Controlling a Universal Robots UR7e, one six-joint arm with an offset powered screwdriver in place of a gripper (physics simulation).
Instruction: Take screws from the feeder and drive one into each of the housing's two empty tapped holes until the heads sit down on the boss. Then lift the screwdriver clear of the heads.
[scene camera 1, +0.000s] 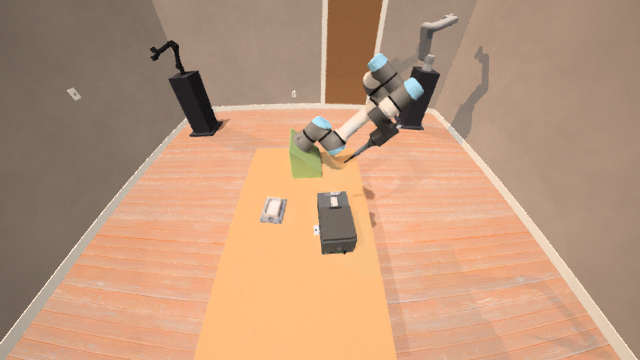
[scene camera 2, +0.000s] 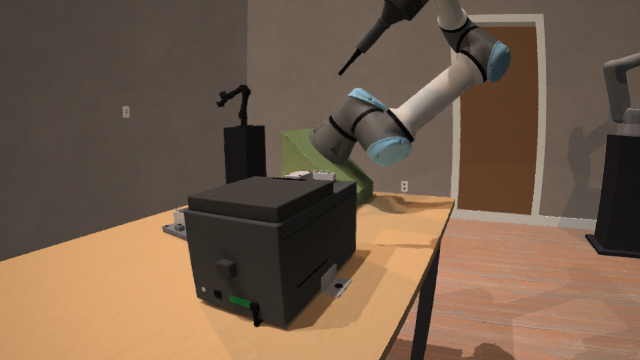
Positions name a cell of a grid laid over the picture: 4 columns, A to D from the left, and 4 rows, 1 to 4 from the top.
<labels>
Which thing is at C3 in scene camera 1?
A black box-shaped feeder.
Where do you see a black box-shaped feeder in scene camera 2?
At B4
</labels>
